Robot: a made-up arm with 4 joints. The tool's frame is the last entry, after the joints.
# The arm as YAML. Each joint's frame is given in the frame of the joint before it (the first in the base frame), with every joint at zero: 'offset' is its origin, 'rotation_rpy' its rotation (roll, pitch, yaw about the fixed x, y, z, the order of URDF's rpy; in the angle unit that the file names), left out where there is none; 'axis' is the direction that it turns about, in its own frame. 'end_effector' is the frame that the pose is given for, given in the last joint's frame.
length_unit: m
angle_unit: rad
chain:
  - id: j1
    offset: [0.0, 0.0, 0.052]
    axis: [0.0, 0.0, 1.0]
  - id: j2
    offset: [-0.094, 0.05, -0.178]
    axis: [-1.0, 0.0, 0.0]
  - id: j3
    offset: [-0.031, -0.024, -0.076]
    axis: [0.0, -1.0, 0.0]
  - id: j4
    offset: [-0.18, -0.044, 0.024]
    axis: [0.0, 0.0, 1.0]
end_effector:
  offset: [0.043, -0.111, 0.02]
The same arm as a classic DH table. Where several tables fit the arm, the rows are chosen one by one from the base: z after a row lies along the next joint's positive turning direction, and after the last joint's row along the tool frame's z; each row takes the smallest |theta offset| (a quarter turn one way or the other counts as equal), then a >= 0, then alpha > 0; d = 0 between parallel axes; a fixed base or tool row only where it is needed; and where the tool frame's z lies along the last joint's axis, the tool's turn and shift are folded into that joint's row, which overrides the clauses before.
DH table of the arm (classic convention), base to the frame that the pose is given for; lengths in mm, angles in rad. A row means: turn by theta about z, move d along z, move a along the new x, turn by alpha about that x. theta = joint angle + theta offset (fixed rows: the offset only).
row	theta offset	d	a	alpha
j1	1.5708	-126.0	50.0	-1.5708
j2	1.5708	125.0	76.0	-1.5708
j3	-1.5708	68.0	180.0	1.5708
j4	-1.2012	0.0	-119.0	0.0000
tool (fixed)	-1.9404	44.0	0.0	0.0000

